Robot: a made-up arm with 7 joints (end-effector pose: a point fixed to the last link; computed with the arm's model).
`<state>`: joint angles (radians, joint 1 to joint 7).
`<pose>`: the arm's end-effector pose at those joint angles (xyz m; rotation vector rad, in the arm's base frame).
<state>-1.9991 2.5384 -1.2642 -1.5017 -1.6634 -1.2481 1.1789</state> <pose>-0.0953 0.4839 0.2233 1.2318 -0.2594 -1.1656</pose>
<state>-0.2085 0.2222 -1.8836 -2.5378 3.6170 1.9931 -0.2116</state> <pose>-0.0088 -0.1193 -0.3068 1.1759 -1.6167 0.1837</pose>
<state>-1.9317 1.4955 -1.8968 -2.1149 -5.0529 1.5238 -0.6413</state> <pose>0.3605 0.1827 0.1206 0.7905 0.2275 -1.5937</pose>
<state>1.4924 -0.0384 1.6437 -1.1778 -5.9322 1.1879 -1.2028</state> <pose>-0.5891 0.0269 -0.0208 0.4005 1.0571 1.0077</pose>
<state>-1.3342 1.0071 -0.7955 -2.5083 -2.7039 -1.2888 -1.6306</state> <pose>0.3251 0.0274 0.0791 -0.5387 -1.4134 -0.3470</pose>
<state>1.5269 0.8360 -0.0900 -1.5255 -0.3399 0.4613 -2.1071</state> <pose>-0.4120 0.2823 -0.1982 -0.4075 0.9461 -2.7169</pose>
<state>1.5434 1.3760 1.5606 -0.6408 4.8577 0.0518 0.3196</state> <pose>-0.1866 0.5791 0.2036 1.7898 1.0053 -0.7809</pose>
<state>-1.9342 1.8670 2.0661 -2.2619 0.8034 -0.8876 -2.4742</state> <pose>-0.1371 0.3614 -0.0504 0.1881 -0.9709 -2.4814</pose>
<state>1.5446 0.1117 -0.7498 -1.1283 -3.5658 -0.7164 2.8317</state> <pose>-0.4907 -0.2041 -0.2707 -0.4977 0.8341 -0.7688</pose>
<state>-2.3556 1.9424 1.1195 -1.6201 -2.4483 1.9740 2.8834</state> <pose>-0.2603 0.4468 0.0617 -0.4769 -0.7775 -0.2671</pose>
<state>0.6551 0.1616 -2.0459 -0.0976 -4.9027 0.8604 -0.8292</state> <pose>-0.4010 0.0178 -0.5143 -0.5993 1.4791 -1.1538</pose>
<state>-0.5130 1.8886 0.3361 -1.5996 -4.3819 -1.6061 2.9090</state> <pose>0.1838 0.3617 0.3324 2.7878 -0.1371 1.2074</pose>
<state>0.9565 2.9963 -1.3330 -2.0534 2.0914 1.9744 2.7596</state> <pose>0.1925 0.3404 0.1904 -2.2453 0.0569 -0.7717</pose>
